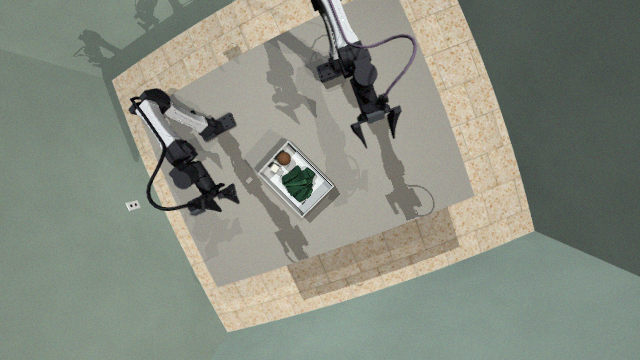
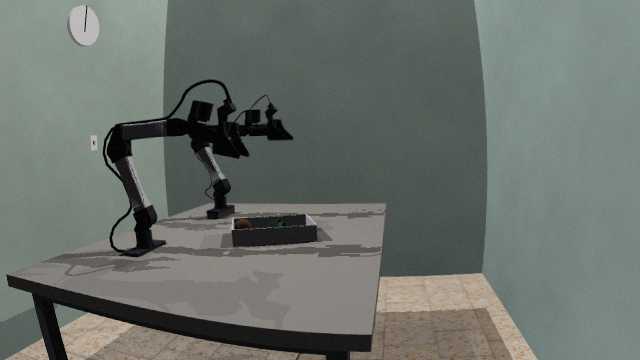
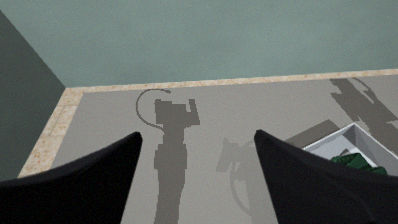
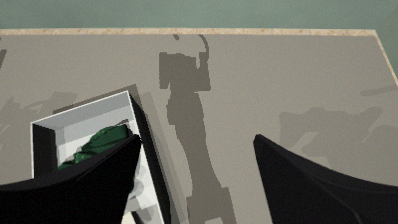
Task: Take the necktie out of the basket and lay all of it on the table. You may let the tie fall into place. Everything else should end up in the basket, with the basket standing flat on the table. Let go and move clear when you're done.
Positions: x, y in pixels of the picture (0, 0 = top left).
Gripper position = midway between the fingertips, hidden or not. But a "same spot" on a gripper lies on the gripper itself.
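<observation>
My right gripper: visible in image 1 [230, 207], image 2 and image 4. My right gripper out of frame in image 3. My right gripper, same spot: [image 2: 226, 147] and [image 4: 282, 197].
</observation>
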